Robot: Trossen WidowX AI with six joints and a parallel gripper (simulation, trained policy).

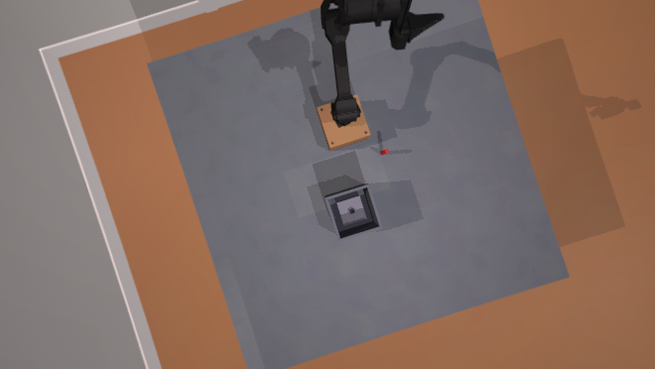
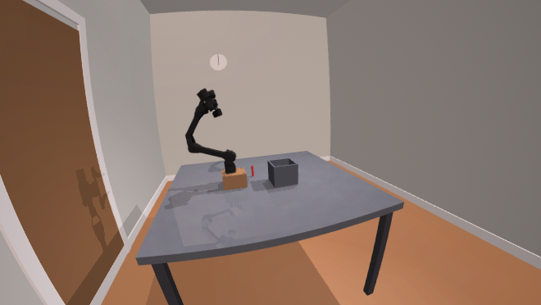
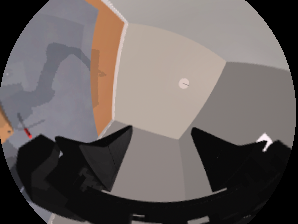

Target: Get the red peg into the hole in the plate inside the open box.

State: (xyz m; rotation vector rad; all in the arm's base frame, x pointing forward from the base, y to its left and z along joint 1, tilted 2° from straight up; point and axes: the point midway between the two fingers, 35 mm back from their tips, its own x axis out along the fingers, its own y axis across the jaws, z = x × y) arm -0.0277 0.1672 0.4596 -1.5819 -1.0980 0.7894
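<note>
Now: gripper tip 200 mm short of the red peg, 130 mm to the left of it and 510 mm above it. Also, from my gripper tip: light plate 340 mm ahead, 340 mm to the right, 500 mm below.
</note>
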